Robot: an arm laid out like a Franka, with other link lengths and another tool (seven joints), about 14 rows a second.
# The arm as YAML. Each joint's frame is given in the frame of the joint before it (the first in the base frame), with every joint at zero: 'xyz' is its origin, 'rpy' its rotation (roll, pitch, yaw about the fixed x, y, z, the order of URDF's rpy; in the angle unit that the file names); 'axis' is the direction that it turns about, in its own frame. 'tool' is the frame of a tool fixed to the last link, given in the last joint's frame.
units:
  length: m
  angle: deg
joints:
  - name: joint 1
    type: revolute
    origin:
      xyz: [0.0, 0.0, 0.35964]
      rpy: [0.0, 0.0, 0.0]
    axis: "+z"
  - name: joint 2
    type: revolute
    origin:
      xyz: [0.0, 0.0, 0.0]
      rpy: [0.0, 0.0, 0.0]
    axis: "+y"
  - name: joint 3
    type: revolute
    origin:
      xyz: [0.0, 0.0, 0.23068]
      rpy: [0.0, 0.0, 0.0]
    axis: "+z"
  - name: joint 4
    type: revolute
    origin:
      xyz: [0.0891, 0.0, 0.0]
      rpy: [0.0, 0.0, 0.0]
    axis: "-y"
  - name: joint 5
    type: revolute
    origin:
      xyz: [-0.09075, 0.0, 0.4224]
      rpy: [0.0, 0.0, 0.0]
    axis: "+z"
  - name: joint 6
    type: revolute
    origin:
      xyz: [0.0, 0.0, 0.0]
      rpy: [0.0, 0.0, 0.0]
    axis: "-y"
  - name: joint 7
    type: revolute
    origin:
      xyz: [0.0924, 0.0, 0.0]
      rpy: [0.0, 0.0, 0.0]
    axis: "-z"
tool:
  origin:
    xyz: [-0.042, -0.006, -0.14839]
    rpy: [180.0, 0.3, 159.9]
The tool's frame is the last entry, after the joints.
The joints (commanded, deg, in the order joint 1, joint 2, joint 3, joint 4, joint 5, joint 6, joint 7), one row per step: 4.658, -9.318, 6.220, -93.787, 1.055, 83.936, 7.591; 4.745, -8.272, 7.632, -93.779, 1.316, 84.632, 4.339; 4.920, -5.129, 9.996, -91.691, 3.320, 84.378, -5.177; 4.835, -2.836, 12.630, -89.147, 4.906, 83.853, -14.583; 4.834, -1.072, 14.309, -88.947, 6.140, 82.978, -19.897; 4.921, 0.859, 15.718, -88.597, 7.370, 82.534, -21.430; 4.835, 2.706, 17.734, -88.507, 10.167, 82.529, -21.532; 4.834, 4.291, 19.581, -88.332, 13.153, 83.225, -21.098; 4.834, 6.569, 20.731, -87.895, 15.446, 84.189, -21.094; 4.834, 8.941, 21.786, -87.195, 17.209, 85.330, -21.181
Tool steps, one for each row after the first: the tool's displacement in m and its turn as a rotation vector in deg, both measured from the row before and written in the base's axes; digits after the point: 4 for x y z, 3 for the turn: 0.0033, 0.0129, -0.0089, 0.140, 0.389, 4.755; 0.0075, 0.0234, -0.0124, 2.142, 1.645, 12.212; 0.0042, 0.0228, -0.0018, 2.232, 0.352, 12.086; 0.0005, 0.0155, -0.0160, 1.225, 2.440, 7.100; 0.0000, 0.0161, -0.0156, 1.167, 2.313, 3.091; -0.0044, 0.0246, -0.0160, 2.556, 2.786, 2.016; -0.0048, 0.0248, -0.0116, 2.953, 2.054, 1.176; 0.0009, 0.0170, -0.0157, 2.552, 2.006, 0.730; 0.0022, 0.0150, -0.0144, 2.297, 1.520, 0.572
